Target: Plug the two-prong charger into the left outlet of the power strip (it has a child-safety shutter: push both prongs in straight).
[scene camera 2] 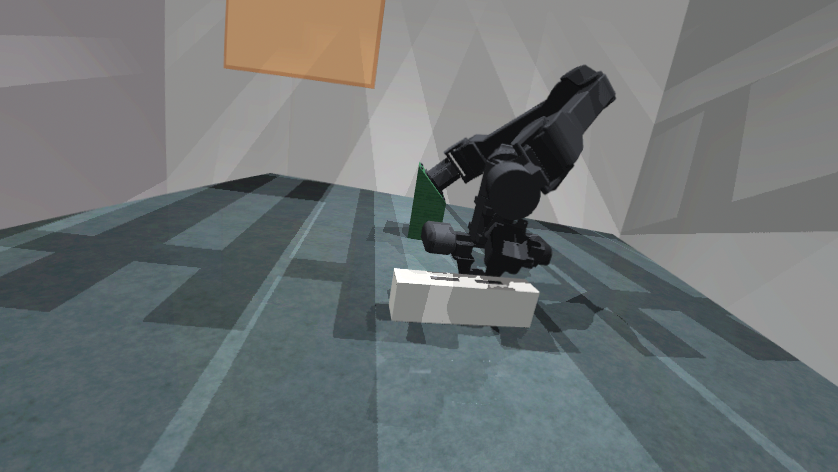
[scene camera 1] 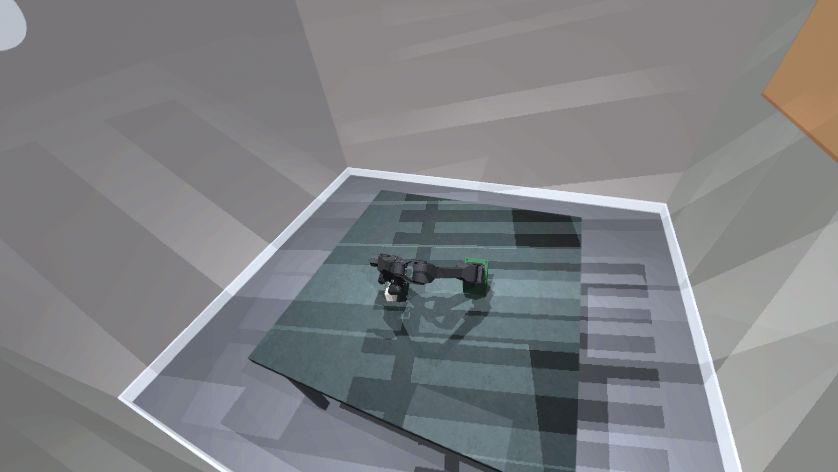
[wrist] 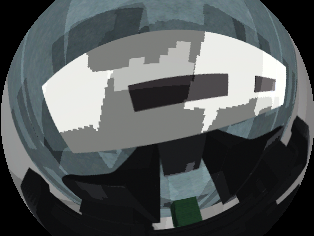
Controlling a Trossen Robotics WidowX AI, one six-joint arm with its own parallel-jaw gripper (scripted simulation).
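Note:
Scene camera 2 has my gripper (scene camera 2: 473, 292). In the wrist view I can see my gripper (wrist: 173, 129) too, and there's a charger (wrist: 177, 157).

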